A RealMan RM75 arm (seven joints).
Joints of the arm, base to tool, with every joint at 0 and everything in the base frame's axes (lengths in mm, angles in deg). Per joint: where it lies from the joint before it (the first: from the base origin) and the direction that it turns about. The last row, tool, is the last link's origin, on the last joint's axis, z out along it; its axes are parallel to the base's.
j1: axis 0 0 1 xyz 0 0 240.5
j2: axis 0 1 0 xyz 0 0 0
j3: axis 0 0 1 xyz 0 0 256
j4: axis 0 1 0 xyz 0 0 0
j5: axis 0 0 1 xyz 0 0 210
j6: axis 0 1 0 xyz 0 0 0
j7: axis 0 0 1 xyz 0 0 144
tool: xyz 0 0 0
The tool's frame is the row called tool.
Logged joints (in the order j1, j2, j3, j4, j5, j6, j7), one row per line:
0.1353, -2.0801, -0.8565, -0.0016, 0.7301, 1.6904, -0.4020
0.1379, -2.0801, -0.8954, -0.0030, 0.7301, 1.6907, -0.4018
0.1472, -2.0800, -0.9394, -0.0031, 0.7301, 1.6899, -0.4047
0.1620, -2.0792, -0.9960, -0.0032, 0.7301, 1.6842, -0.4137
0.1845, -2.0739, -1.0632, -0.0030, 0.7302, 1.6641, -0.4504
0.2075, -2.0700, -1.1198, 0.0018, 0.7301, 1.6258, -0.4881
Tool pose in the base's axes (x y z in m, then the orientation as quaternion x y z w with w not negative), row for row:
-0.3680, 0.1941, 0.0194, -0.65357, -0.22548, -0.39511, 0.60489
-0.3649, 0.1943, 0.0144, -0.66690, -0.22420, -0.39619, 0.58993
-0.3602, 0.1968, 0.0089, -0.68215, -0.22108, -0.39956, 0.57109
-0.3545, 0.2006, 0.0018, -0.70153, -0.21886, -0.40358, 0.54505
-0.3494, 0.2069, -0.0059, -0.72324, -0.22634, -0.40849, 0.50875
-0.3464, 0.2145, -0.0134, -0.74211, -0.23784, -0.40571, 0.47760
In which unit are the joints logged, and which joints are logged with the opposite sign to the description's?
The joints are logged in radians. Opposite sign: j1, j3.
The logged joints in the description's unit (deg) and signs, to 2 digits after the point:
-7.75, -119.18, 49.07, -0.09, 41.83, 96.85, -23.03
-7.90, -119.18, 51.30, -0.17, 41.83, 96.87, -23.02
-8.43, -119.18, 53.82, -0.18, 41.83, 96.82, -23.19
-9.28, -119.13, 57.07, -0.18, 41.83, 96.50, -23.70
-10.57, -118.83, 60.92, -0.17, 41.84, 95.35, -25.81
-11.89, -118.60, 64.16, 0.10, 41.83, 93.15, -27.97

